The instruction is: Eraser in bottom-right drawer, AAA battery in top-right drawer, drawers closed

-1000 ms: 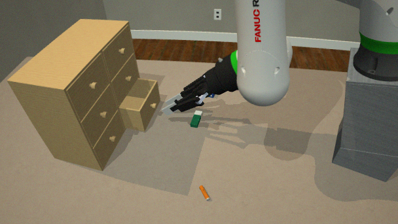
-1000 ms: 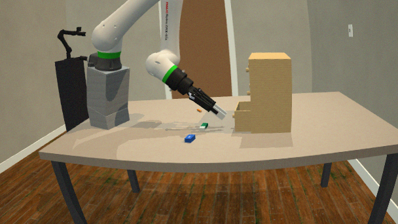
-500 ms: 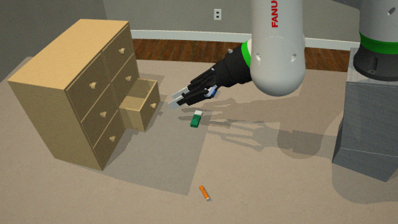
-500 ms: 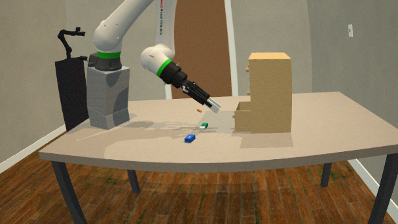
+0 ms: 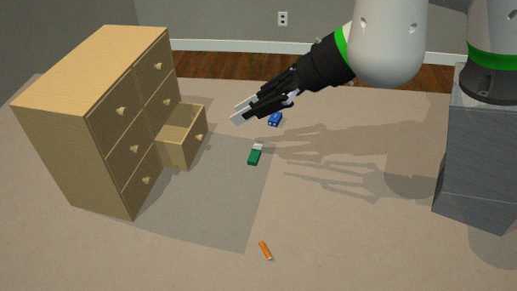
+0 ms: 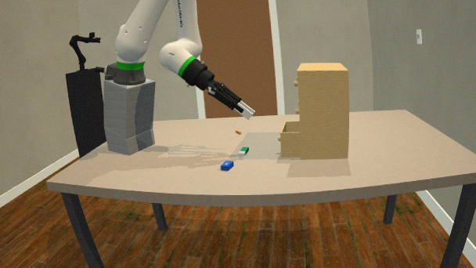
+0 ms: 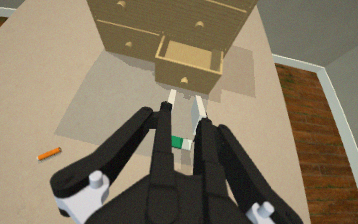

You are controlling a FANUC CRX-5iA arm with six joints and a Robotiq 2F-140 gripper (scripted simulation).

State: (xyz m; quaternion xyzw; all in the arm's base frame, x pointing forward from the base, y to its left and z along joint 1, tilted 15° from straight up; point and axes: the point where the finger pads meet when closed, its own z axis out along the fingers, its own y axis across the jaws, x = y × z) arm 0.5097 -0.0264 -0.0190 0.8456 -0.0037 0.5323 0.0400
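Now: the white eraser 15 cm below my hand, 2 cm to the right of it and 1 cm behind it. From my hand the other things lie so: orange AAA battery 24 cm to the left, 15 cm below, 8 cm behind; small blue block 15 cm to the right, 15 cm below, 4 cm behind.
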